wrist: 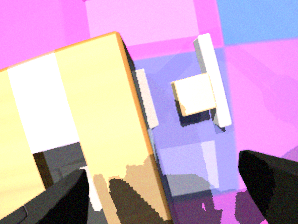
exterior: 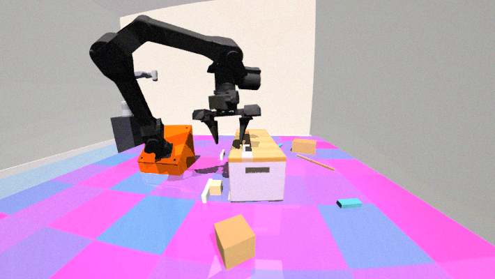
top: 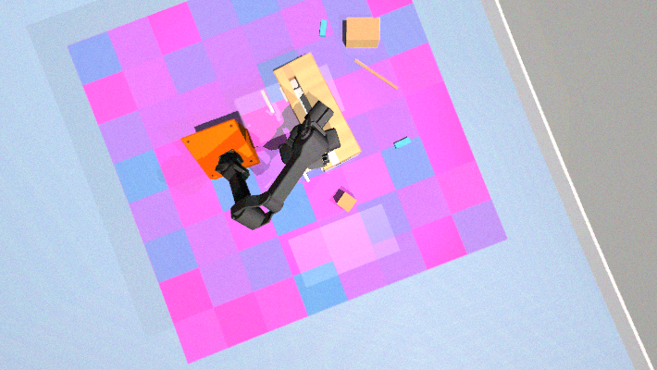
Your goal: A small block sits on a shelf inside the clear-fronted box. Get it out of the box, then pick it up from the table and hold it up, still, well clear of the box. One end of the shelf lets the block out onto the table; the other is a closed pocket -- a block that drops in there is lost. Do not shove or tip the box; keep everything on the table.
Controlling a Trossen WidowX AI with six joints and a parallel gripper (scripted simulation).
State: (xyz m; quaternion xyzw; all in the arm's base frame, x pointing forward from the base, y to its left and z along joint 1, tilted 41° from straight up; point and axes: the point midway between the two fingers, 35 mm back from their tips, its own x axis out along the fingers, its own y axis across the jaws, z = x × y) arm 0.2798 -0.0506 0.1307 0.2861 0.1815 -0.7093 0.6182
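My gripper tip is 13 cm above the small tan block, 4 cm past it and 2 cm to the left of it. Also, from my gripper tip: larger tan box (37 cm ahead, 33 cm to the left, 12 cm below); thin stick (36 cm ahead, 18 cm to the left, 14 cm below).
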